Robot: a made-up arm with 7 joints. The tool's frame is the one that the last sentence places.
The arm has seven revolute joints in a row. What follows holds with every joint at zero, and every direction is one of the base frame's. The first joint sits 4.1 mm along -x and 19.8 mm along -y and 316.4 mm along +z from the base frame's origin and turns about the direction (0, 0.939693, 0.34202). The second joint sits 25.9 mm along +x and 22.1 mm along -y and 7.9 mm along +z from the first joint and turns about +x. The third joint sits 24.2 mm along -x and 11.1 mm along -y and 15.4 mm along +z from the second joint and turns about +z. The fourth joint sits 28.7 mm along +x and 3.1 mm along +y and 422.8 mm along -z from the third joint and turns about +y. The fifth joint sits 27.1 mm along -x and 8.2 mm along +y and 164.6 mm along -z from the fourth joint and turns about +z. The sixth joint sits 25.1 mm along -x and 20.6 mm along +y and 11.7 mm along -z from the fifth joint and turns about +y. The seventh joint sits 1.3 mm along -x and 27 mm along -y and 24.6 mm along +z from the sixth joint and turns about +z. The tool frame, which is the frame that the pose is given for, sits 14 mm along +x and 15.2 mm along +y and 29.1 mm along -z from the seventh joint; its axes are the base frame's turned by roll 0.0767, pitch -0.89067 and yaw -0.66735 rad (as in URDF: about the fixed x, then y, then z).
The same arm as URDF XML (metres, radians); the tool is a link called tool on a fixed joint. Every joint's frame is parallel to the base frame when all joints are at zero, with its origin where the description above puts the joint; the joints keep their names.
<robot name="arm">
<joint name="joint 1" type="continuous"><parent link="base"/><child link="link1"/><origin xyz="-0.0041 -0.0198 0.3164"/><axis xyz="0 0.9397 0.342"/></joint>
<joint name="joint 2" type="continuous"><parent link="link1"/><child link="link2"/><origin xyz="0.0259 -0.0221 0.0079"/><axis xyz="1 0 0"/></joint>
<joint name="joint 3" type="continuous"><parent link="link2"/><child link="link3"/><origin xyz="-0.0242 -0.0111 0.0154"/><axis xyz="0 0 1"/></joint>
<joint name="joint 4" type="continuous"><parent link="link3"/><child link="link4"/><origin xyz="0.0287 0.0031 -0.4228"/><axis xyz="0 1 0"/></joint>
<joint name="joint 5" type="continuous"><parent link="link4"/><child link="link5"/><origin xyz="-0.0271 0.0082 -0.1646"/><axis xyz="0 0 1"/></joint>
<joint name="joint 6" type="continuous"><parent link="link5"/><child link="link6"/><origin xyz="-0.0251 0.0206 -0.0117"/><axis xyz="0 1 0"/></joint>
<joint name="joint 7" type="continuous"><parent link="link6"/><child link="link7"/><origin xyz="-0.0013 -0.027 0.0246"/><axis xyz="0 0 1"/></joint>
<joint name="tool_fixed" type="fixed"><parent link="link7"/><child link="tool"/><origin xyz="0.014 0.0152 -0.0291" rpy="0.0767 -0.8907 -0.6673"/></joint>
<link name="base"/>
<link name="link1"/>
<link name="link2"/>
<link name="link3"/>
<link name="link4"/>
<link name="link5"/>
<link name="link6"/>
<link name="link7"/>
<link name="tool"/>
</robot>

